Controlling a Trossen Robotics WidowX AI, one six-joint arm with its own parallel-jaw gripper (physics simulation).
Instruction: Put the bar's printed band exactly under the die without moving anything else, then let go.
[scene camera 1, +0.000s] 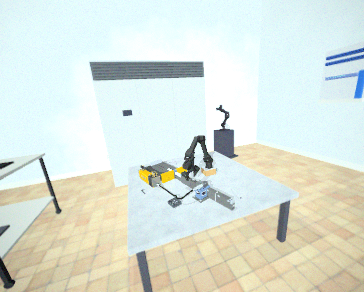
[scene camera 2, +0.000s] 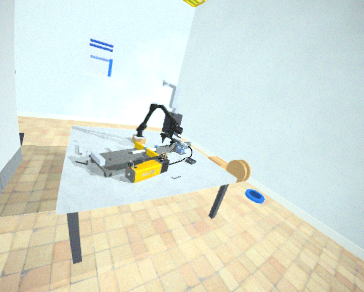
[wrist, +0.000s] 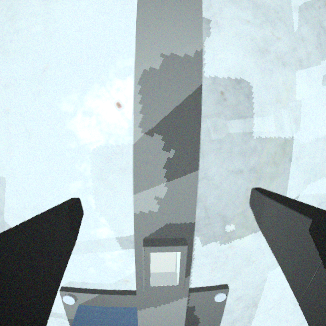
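Where they show: gripper, fingertip midpoint: (scene camera 1: 190, 178) (scene camera 2: 165, 145) (wrist: 166, 201); arm's base, origin of the base link: (scene camera 1: 209, 167) (scene camera 2: 139, 135).
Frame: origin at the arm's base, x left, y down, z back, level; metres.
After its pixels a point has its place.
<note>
My gripper (scene camera 1: 190, 176) @[y -0.011, x 0.115, z -0.312 m] (scene camera 2: 169, 140) @[y -0.011, x 0.115, z -0.312 m] (wrist: 166, 201) @[y -0.011, x 0.115, z -0.312 m] is open and empty, its fingers on either side of and above a long grey rail (scene camera 1: 221, 198) @[y 0.012, x 0.480, z -0.279 m] (wrist: 167, 125) @[y -0.007, x 0.078, z -0.317 m]. In the wrist view, a small square housing (wrist: 165, 242) @[y -0.012, x 0.139, z -0.308 m] with a pale window sits on the rail, just below the line between the fingertips. A blue device (scene camera 1: 201, 193) @[y 0.006, x 0.347, z -0.362 m] (scene camera 2: 181, 146) @[y -0.012, x 0.287, z -0.365 m] (wrist: 105, 315) @[y 0.047, x 0.281, z -0.345 m] stands at the rail; part of its plate shows. The white bar (scene camera 2: 136, 151) @[y -0.002, x -0.228, z -0.364 m] lies by the yellow guards. The bar and its printed band do not show in the wrist view, and I cannot tell which part is the die.
A yellow-and-grey machine (scene camera 1: 167, 175) (scene camera 2: 145, 171) stands at the rail's other end. A black cable runs near a small dark box (scene camera 1: 174, 202) @[y 0.066, x 0.243, z -0.553 m] (scene camera 2: 190, 161) @[y 0.072, x 0.271, z -0.541 m]. The arm's wooden base block (scene camera 1: 209, 172) @[y 0.032, x 0.050, z -0.038 m] (scene camera 2: 139, 140) @[y 0.026, x -0.030, z -0.064 m] stands beside the rail. A small thin part (scene camera 1: 143, 191) @[y 0.062, x -0.053, z -0.718 m] (scene camera 2: 176, 177) @[y 0.062, x -0.082, z -0.719 m] lies on the table.
</note>
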